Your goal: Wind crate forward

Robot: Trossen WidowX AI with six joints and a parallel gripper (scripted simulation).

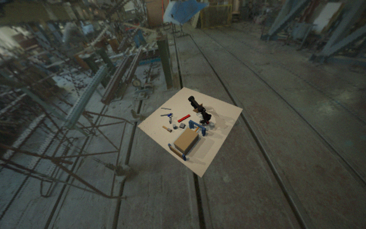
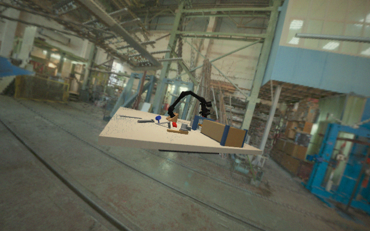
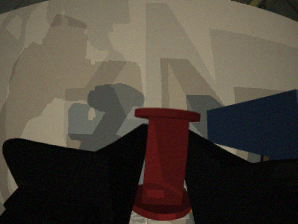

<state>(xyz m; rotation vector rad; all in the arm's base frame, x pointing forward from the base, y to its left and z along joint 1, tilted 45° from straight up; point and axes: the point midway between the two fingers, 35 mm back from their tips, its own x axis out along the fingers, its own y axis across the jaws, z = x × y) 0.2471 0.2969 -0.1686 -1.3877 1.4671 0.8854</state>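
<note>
The winch handle lies 20 mm behind my gripper tip, 50 mm to the right of it and 30 mm below it. The rest, counted from my gripper tip: red knob: 20 mm to the right; blue steel frame: 100 mm ahead, 110 mm to the right, 30 mm below; grey winch: 70 mm behind, 110 mm to the right, 100 mm below.
</note>
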